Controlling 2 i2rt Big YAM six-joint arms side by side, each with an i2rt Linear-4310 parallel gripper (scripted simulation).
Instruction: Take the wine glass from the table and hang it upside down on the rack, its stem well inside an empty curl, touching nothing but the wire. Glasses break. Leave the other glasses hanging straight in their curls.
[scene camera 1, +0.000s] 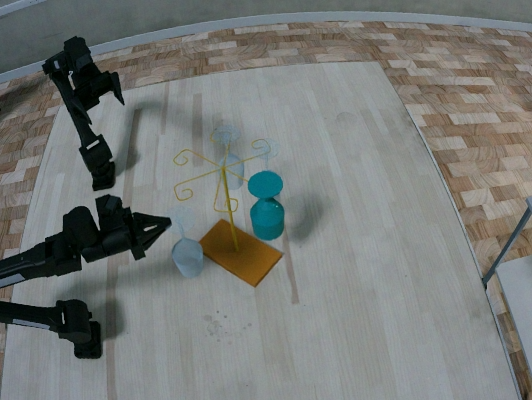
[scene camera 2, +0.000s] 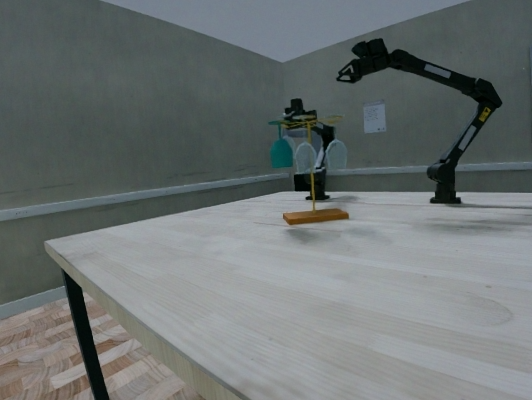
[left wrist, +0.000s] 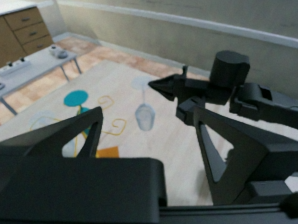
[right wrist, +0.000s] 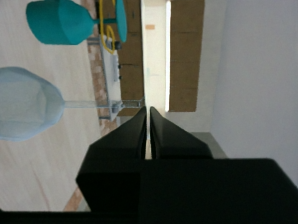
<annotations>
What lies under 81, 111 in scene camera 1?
The left gripper.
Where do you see a clear wine glass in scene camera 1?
At 187, 254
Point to a yellow wire rack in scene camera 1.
251, 260
</annotations>
